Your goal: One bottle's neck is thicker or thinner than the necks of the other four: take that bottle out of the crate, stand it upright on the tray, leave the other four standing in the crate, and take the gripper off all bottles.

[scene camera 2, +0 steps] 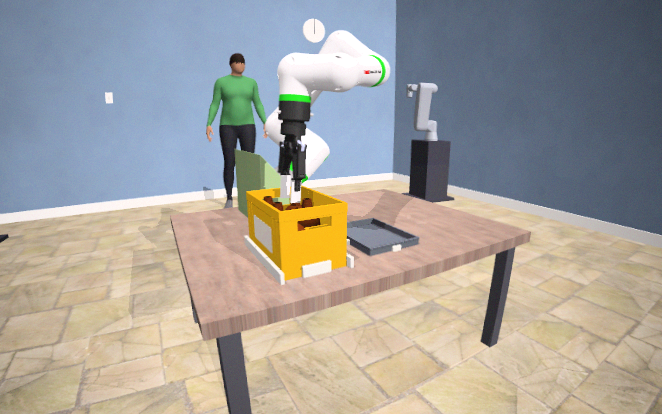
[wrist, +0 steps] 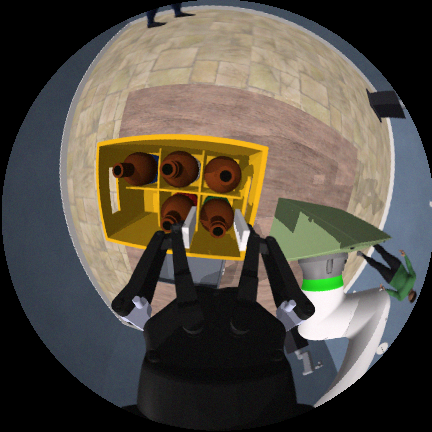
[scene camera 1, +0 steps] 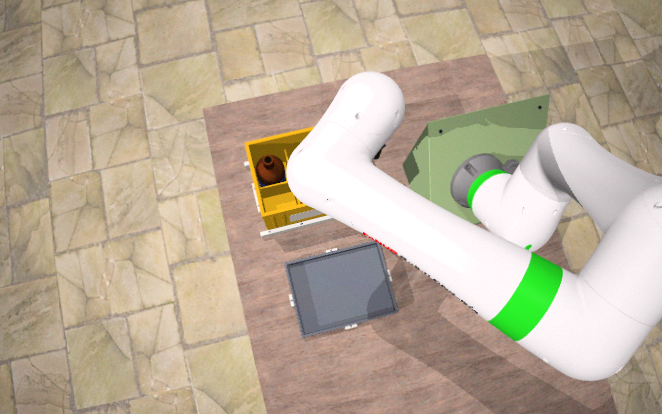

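Where they show: gripper, between the fingertips: (scene camera 2: 289,200) (wrist: 215,215); arm's base, origin of its link: (wrist: 320,256) (scene camera 1: 476,180).
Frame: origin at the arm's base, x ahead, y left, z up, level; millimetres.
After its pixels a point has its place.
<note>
The yellow crate (scene camera 1: 280,221) @[x 501, y 34, z -48 mm] (scene camera 2: 315,250) @[x 550, y -52, z -67 mm] (wrist: 185,138) @[x 399, y -160, z 44 mm] holds five brown bottles. In the wrist view the back row holds a left bottle (wrist: 142,168) @[x 486, y -104, z -11 mm], a middle bottle (wrist: 181,167) @[x 406, y -119, z 4 mm] and a right bottle (wrist: 220,167) @[x 344, y -133, z 23 mm]; the front row holds a middle bottle (wrist: 176,206) @[x 405, y -47, z -7 mm] and a right bottle (wrist: 217,210) @[x 328, y -58, z -7 mm]. The front-left compartment is empty. I cannot tell surely which neck differs. My gripper (scene camera 2: 291,190) @[x 333, y -55, z 15 mm] (wrist: 215,215) @[x 333, y -55, z 15 mm] points down at the crate, partly open. Its white pads stand on either side of the front-right bottle's neck, not gripping it. The grey tray (scene camera 1: 340,290) @[x 370, y 216, z -125 mm] (scene camera 2: 380,234) @[x 360, y 249, z -125 mm] bears no bottle.
White strips (scene camera 1: 295,227) @[x 465, y 41, z -105 mm] (scene camera 2: 265,261) @[x 476, y -167, z -110 mm] stand along the crate's base. A green angled panel (scene camera 1: 450,150) @[x 84, y -58, z 77 mm] (scene camera 2: 248,175) @[x 6, y -129, z 49 mm] (wrist: 315,227) @[x 144, y -87, z 43 mm] stands by the robot base. The arm covers much of the crate in scene camera 1. The crate walls and dividers rise around the bottles.
</note>
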